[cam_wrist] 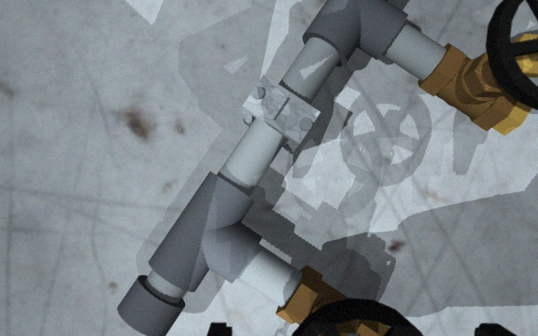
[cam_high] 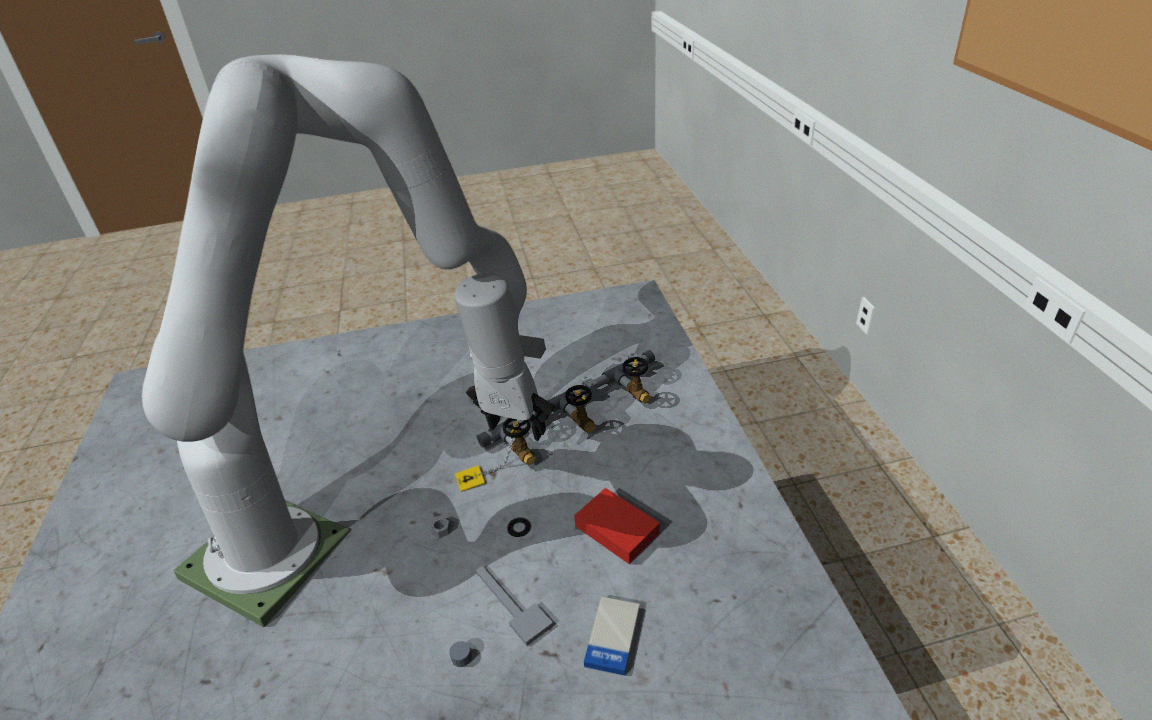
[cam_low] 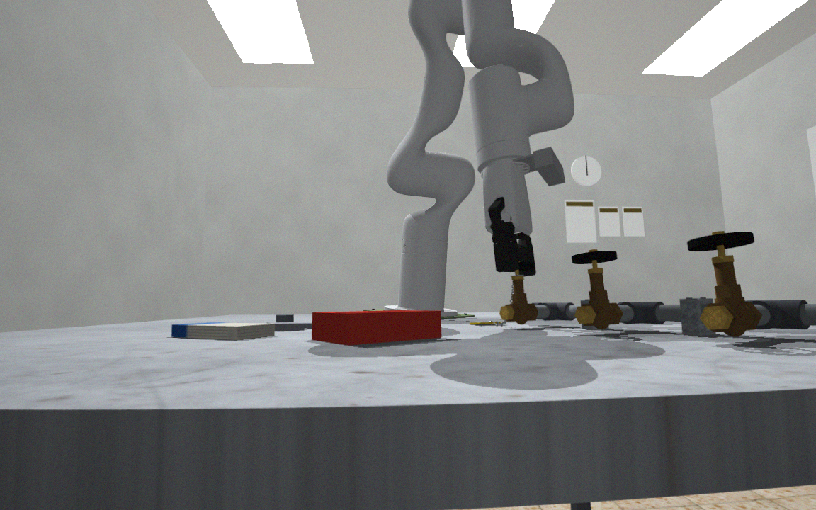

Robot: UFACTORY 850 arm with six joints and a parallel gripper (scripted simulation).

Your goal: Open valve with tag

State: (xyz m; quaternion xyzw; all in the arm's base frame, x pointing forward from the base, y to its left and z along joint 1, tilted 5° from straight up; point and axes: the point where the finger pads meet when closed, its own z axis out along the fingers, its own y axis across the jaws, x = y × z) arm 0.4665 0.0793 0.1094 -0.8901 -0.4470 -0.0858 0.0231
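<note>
Right now the yellow tag is 9 cm behind my hand, 2 cm to the right of it and 9 cm below it. The rest, counted from my hand: black washer 4 cm behind, 16 cm to the right, 9 cm below; red block 13 cm ahead, 21 cm to the right, 8 cm below; grey nut 17 cm behind, 12 cm to the right, 8 cm below.
</note>
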